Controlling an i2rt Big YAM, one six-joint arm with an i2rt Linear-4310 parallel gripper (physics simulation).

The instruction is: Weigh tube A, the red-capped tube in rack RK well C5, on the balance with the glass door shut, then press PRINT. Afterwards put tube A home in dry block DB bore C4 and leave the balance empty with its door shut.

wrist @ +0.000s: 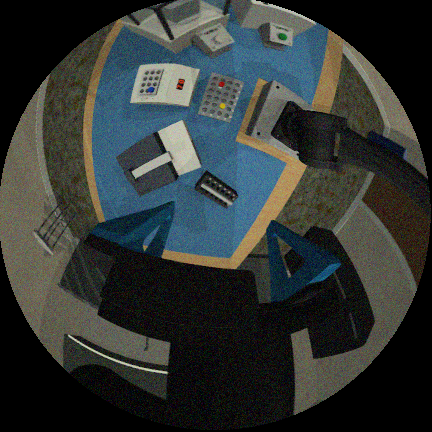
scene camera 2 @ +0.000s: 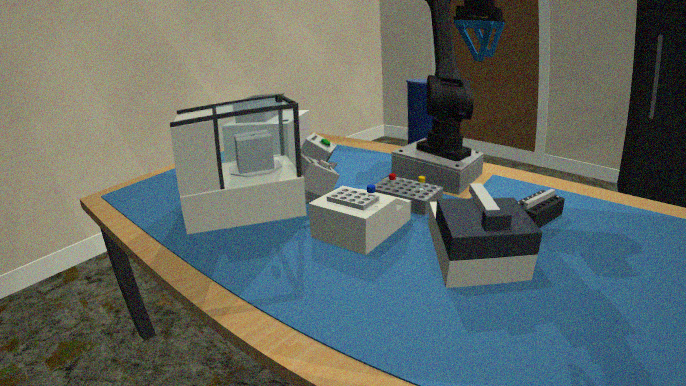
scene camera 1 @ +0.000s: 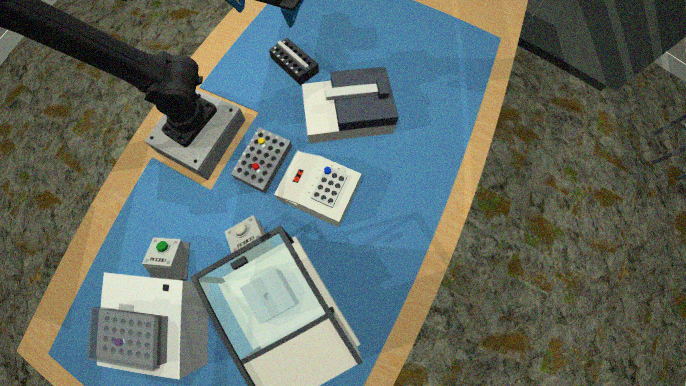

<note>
The gripper (wrist: 224, 216) is open, with nothing in its grasp. Also in view: a balance glass box (scene camera 2: 238, 163), a green-button box (scene camera 1: 166, 258) and a white and dark grey device (scene camera 1: 356, 103).
The balance glass box also shows in the wrist view (wrist: 174, 32). The green-button box shows as well in the wrist view (wrist: 273, 35) and in scene camera 2 (scene camera 2: 316, 147). The white and dark grey device also shows in the wrist view (wrist: 157, 159).
</note>
